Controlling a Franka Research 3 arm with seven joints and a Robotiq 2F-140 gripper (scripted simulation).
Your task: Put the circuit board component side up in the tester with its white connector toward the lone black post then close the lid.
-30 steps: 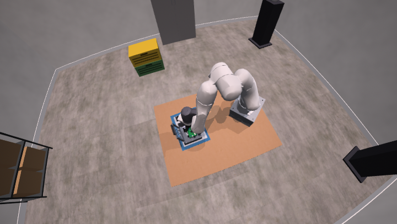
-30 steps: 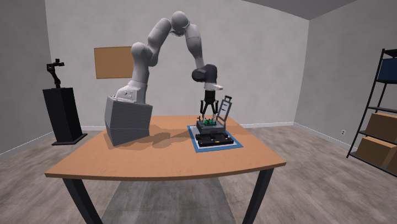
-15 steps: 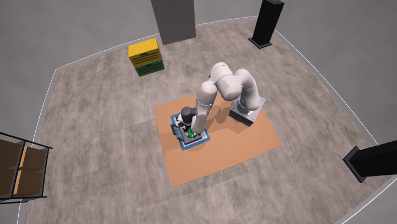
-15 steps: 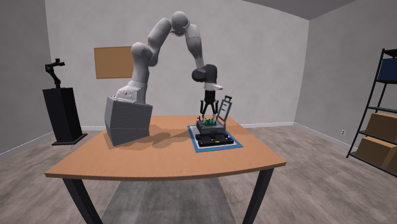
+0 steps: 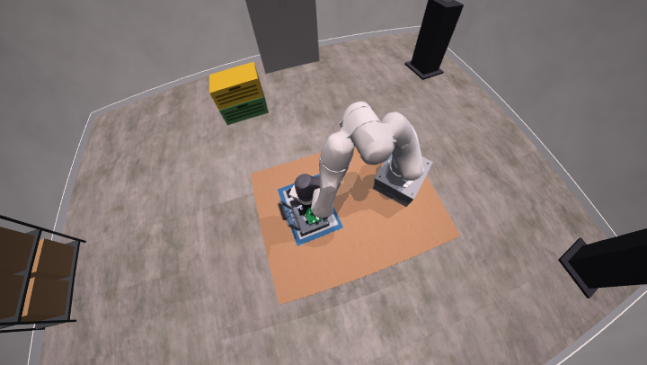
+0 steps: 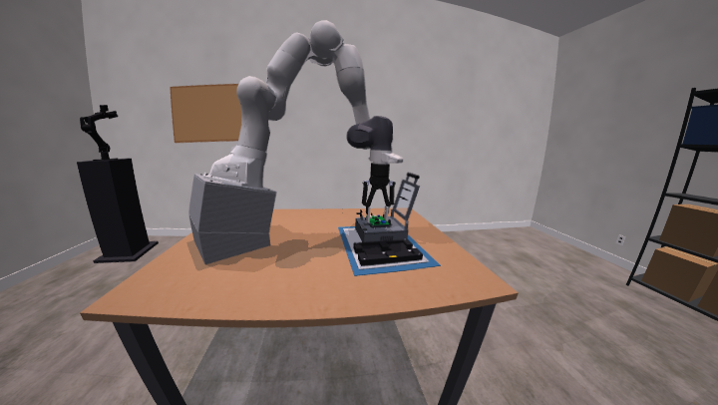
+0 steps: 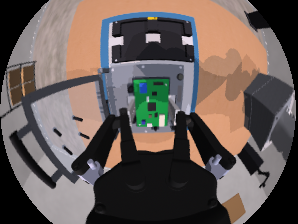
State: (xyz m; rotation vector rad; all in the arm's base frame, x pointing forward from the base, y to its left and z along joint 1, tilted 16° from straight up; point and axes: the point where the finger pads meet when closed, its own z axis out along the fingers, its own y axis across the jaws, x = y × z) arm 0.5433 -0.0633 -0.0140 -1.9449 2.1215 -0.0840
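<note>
Right now my hand is 2 cm above the green circuit board. From my hand the other things lie so: tester lid (12 cm ahead, 8 cm above, 1 cm to the right).
</note>
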